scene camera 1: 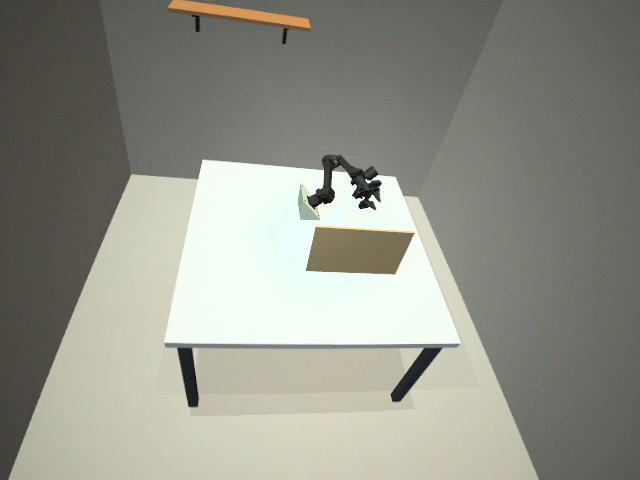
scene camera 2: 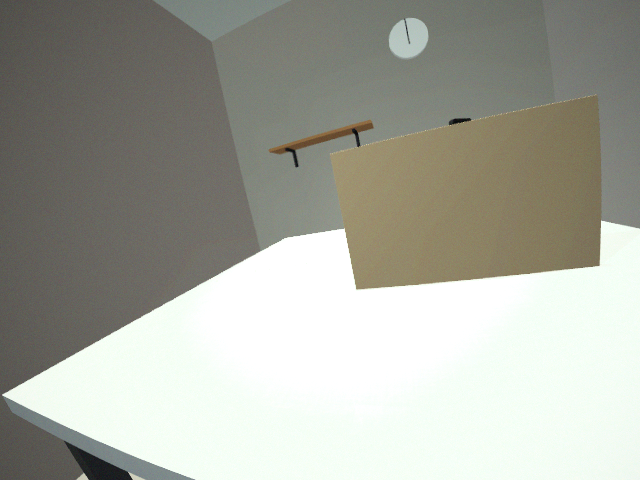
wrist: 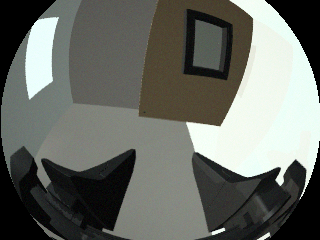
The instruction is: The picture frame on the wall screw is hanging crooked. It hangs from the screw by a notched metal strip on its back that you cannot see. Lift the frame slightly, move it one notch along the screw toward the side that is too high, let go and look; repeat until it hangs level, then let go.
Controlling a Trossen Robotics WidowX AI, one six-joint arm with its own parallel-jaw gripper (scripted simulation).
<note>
The pictures show: my gripper, a picture frame and a brown wall board.
</note>
